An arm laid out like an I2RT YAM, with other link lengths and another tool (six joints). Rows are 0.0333 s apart.
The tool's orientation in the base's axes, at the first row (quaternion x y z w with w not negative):
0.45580, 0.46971, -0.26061, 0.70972
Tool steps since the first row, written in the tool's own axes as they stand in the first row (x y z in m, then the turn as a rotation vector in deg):
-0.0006, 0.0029, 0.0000, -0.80, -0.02, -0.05
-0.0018, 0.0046, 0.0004, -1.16, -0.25, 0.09
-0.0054, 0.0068, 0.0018, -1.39, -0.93, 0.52
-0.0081, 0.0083, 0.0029, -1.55, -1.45, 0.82
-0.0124, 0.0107, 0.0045, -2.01, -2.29, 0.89
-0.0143, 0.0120, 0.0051, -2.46, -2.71, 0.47
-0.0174, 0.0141, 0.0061, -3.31, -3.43, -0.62
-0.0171, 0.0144, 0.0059, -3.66, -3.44, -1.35
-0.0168, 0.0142, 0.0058, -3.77, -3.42, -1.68
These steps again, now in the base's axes. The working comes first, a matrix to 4 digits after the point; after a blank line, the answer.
The tool's axes in the first row as the columns of a matrix, in the base's axes (used below as rounded here):
0.4229, 0.7981, 0.4292
0.0583, 0.4487, -0.8918
-0.9043, 0.4022, 0.1432

0.0021, 0.0013, 0.0017, -0.38, -0.01, 0.71
0.0031, 0.0016, 0.0035, -0.65, -0.26, 0.96
0.0039, 0.0011, 0.0079, -1.11, -0.96, 0.96
0.0044, 0.0007, 0.0111, -1.46, -1.47, 0.94
0.0052, 0.0001, 0.0162, -2.30, -1.94, 1.02
0.0057, 0.0000, 0.0185, -3.00, -1.78, 1.20
0.0065, -0.0001, 0.0223, -4.40, -1.18, 1.52
0.0068, 0.0002, 0.0221, -4.87, -0.55, 1.73
0.0067, 0.0002, 0.0217, -5.04, -0.26, 1.79

